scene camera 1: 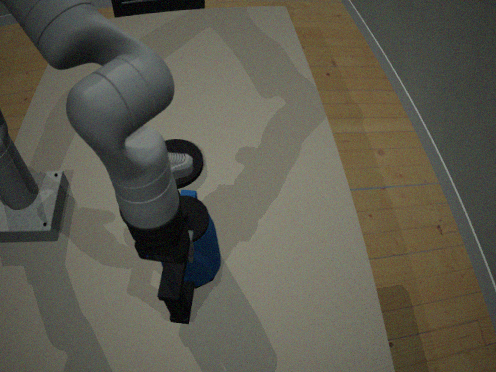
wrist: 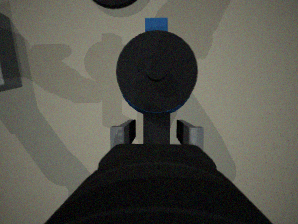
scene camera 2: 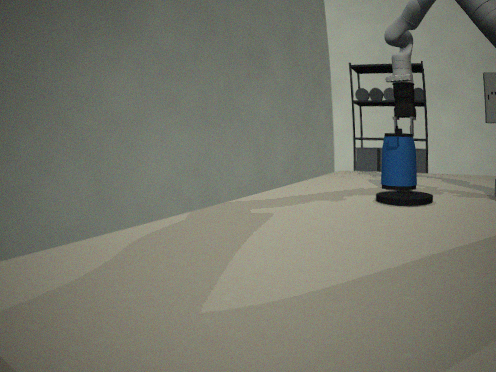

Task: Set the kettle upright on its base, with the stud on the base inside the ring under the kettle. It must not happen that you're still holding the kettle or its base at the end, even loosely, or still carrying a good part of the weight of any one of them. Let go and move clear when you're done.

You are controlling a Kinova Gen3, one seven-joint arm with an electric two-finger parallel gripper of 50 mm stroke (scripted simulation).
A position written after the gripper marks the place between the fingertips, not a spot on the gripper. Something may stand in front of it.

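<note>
The gripper (scene camera 1: pixel 174 254) can also be seen in the wrist view (wrist: pixel 156 128) and in scene camera 2 (scene camera 2: pixel 404 136). As for the things, there's a blue kettle (scene camera 1: pixel 206 263), and you'd find that kettle in the wrist view (wrist: pixel 155 88) and in scene camera 2 (scene camera 2: pixel 399 172) too. Then there's a base (scene camera 1: pixel 173 145), with scene camera 2 (scene camera 2: pixel 407 198) showing the base as well.
</note>
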